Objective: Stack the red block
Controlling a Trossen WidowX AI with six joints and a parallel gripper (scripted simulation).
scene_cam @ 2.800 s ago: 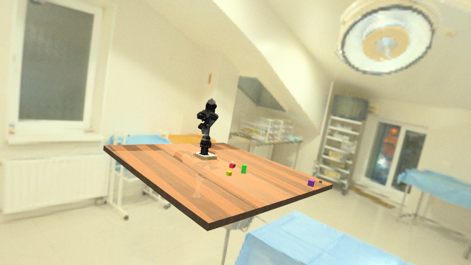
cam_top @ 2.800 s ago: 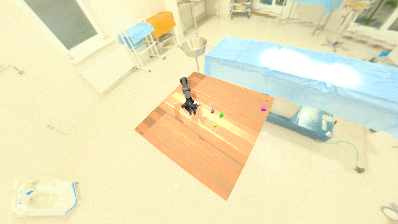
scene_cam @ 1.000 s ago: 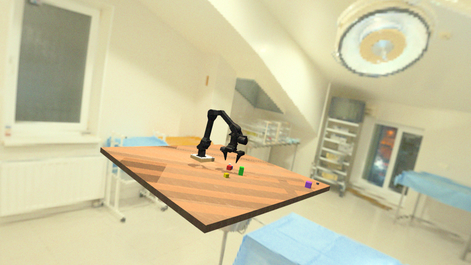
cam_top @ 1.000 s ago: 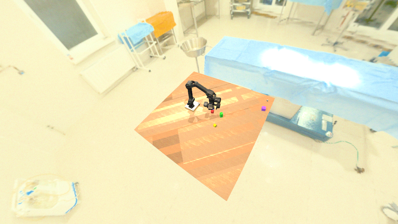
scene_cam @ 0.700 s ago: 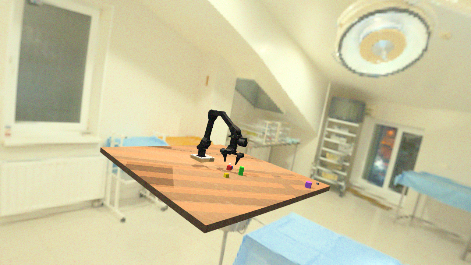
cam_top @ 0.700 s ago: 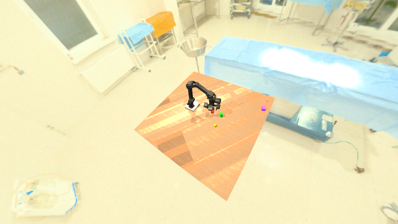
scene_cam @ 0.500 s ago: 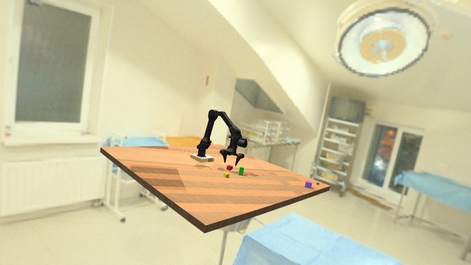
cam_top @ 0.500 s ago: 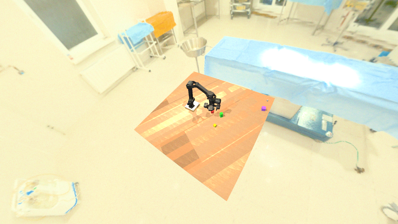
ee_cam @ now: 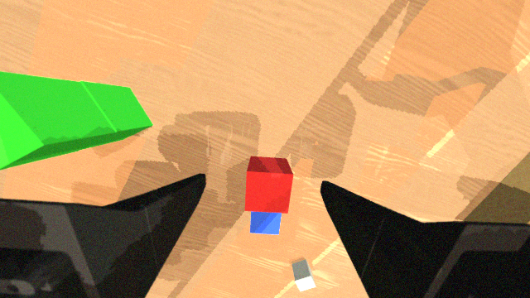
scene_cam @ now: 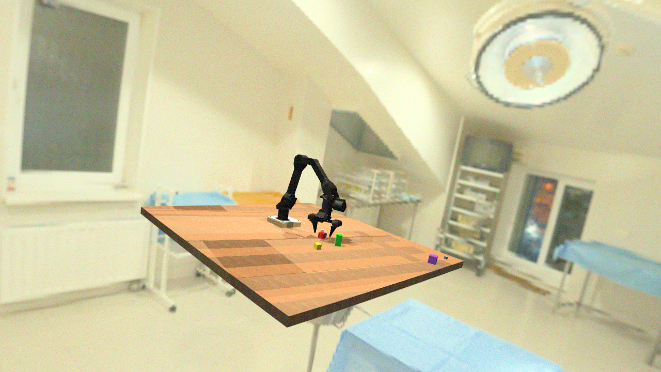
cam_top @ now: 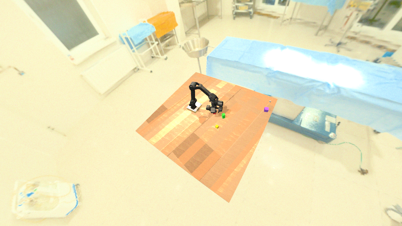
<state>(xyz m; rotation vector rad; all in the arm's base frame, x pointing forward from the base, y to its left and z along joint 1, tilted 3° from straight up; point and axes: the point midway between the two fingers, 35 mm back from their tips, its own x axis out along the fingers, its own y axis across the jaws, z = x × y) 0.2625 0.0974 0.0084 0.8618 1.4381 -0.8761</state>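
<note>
Right now my gripper tip is right at the red block. Round my gripper tip: blue block 2 cm behind, 3 cm to the left, 1 cm below; then yellow block 14 cm ahead, 14 cm to the right; then grey-white block 10 cm behind, 8 cm to the left, 1 cm below.
</note>
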